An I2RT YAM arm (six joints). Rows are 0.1 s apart.
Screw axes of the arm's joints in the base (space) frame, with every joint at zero. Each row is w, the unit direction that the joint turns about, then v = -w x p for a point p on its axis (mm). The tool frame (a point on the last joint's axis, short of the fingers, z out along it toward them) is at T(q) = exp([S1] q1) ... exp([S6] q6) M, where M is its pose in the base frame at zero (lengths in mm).
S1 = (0, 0, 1, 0, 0, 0)
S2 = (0, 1, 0, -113.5, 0, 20)
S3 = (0, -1, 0, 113.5, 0, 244)
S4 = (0, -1, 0, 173.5, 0, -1)
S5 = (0, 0, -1, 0, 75, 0)
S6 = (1, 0, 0, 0, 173.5, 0)
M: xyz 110.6 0 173.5 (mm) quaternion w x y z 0.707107 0 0.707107 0
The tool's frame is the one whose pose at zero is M.
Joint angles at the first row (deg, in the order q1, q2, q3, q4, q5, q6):
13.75 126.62 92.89 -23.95 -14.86 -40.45
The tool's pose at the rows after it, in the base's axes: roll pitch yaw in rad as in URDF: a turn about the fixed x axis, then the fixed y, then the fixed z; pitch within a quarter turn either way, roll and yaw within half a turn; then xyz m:
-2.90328 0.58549 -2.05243 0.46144 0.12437 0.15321
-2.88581 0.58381 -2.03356 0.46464 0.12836 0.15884
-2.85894 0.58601 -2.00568 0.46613 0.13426 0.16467
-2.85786 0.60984 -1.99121 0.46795 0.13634 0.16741
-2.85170 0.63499 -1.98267 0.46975 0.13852 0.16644
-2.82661 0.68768 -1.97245 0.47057 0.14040 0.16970
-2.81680 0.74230 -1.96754 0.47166 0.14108 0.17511
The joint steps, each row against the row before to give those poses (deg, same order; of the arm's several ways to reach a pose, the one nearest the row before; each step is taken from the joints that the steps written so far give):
0.29 0.43 1.82 -0.35 0.71 0.48
0.40 0.37 1.87 -1.05 0.45 -0.47
0.67 0.02 1.18 -0.22 0.56 -0.49
0.09 0.12 0.59 0.46 -1.23 0.02
0.14 0.28 -0.13 1.64 -0.85 0.44
0.11 -0.69 -1.29 3.75 -1.03 1.40
-0.07 -0.66 -0.66 2.73 -1.63 1.53

